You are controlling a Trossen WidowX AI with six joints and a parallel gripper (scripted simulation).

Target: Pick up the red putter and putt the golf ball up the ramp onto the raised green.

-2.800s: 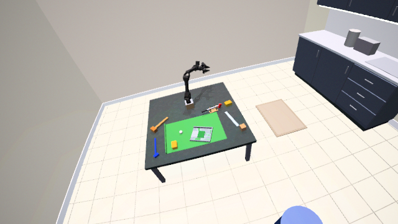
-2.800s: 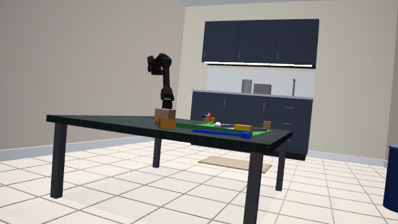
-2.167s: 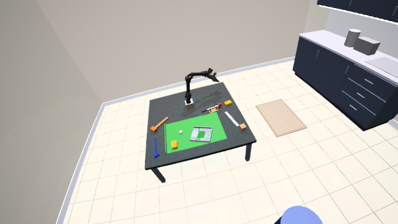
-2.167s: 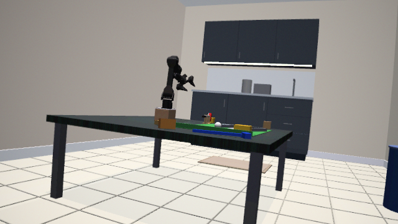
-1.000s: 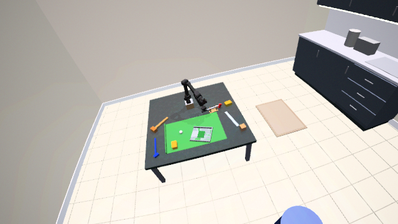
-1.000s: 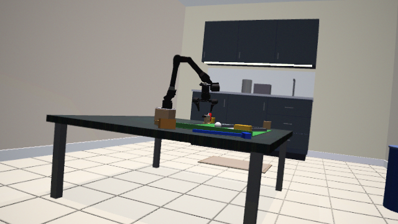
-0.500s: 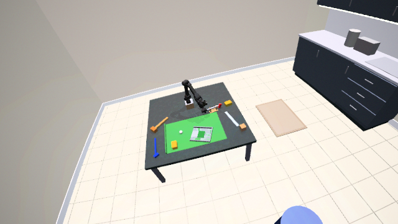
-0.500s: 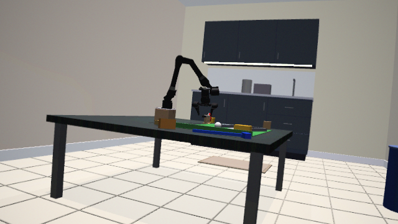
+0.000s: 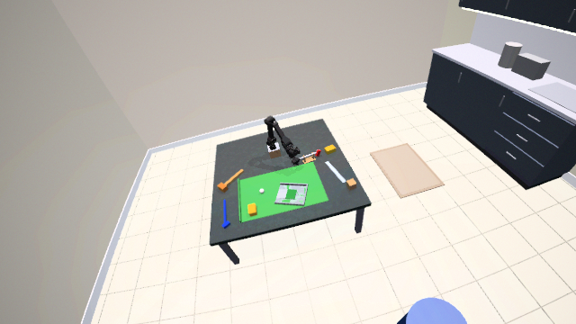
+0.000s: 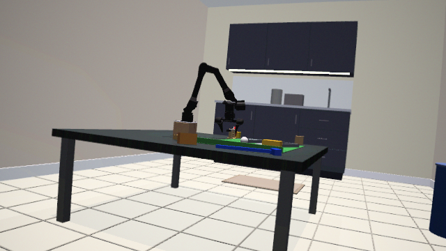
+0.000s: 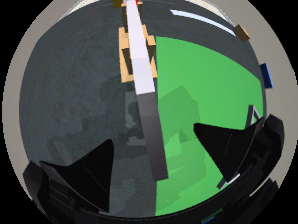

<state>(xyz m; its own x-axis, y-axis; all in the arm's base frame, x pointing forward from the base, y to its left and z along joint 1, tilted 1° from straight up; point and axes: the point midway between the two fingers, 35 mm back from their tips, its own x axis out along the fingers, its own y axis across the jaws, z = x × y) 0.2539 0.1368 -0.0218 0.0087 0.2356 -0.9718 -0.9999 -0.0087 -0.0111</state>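
The red putter is 11 cm to the left of my gripper tip, 1 cm behind it and 1 cm above it. The rest, counted from my gripper tip: white golf ball 39 cm to the right, 18 cm ahead, 2 cm below; then wooden putter stand 13 cm to the left, 1 cm below, 1 cm behind; then blue putter 74 cm to the right, 26 cm ahead, 3 cm below.
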